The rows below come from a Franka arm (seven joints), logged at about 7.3 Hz.
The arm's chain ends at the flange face. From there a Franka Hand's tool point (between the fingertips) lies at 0.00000 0.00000 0.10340 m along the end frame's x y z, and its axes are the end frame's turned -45 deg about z.
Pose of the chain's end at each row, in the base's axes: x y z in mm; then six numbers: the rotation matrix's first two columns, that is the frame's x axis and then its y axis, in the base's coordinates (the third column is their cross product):
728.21 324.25 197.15 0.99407 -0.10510 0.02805 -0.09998 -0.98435 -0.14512
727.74 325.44 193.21 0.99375 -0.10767 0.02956 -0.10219 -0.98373 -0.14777
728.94 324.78 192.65 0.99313 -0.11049 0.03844 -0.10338 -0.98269 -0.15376
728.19 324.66 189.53 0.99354 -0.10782 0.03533 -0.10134 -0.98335 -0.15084
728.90 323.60 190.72 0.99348 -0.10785 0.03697 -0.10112 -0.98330 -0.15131
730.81 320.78 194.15 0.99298 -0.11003 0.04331 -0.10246 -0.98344 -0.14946
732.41 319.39 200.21 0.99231 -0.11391 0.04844 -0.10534 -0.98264 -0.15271
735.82 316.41 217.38 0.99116 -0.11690 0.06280 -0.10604 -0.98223 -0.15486
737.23 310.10 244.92 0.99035 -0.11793 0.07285 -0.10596 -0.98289 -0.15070
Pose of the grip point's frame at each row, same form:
732.64 338.88 94.89 0.77361 0.62172 0.12245 0.63222 -0.77036 -0.08278
732.39 340.31 90.99 0.77495 0.61947 0.12539 0.63043 -0.77174 -0.08359
734.60 340.16 90.56 0.77535 0.61674 0.13591 0.62915 -0.77299 -0.08154
733.46 339.79 87.38 0.77420 0.61909 0.13164 0.63088 -0.77157 -0.08168
734.35 338.76 88.58 0.77400 0.61904 0.13313 0.63099 -0.77156 -0.08085
736.91 335.67 92.01 0.77459 0.61759 0.13631 0.62969 -0.77320 -0.07506
739.13 334.53 98.15 0.77616 0.61428 0.14223 0.62718 -0.77538 -0.07373
744.07 331.59 115.43 0.77584 0.61188 0.15391 0.62587 -0.77720 -0.06510
746.47 324.73 142.98 0.77521 0.61162 0.15807 0.62536 -0.77840 -0.05505

